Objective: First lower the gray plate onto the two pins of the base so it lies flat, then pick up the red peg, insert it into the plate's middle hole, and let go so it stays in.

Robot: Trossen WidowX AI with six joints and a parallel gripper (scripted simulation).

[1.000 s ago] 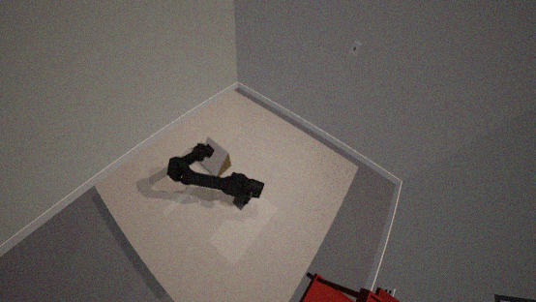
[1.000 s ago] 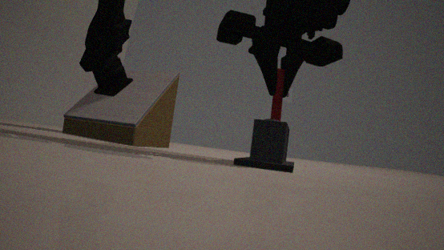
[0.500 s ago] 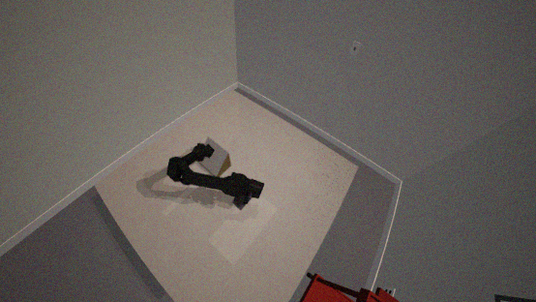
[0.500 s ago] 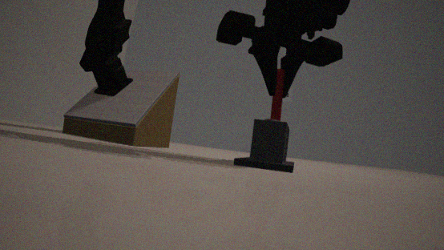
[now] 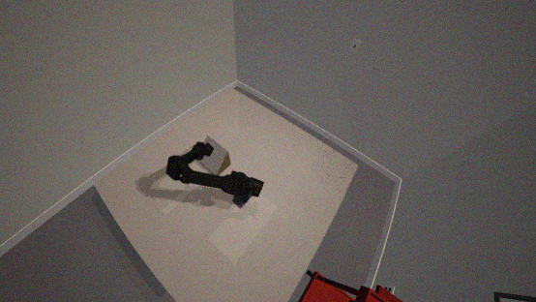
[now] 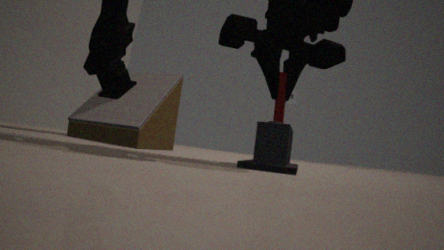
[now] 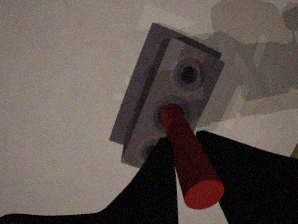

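Right now my gripper tip is right at the red peg. The rest, counted from my gripper tip: gray plate (50 mm below); then dark base (90 mm below).
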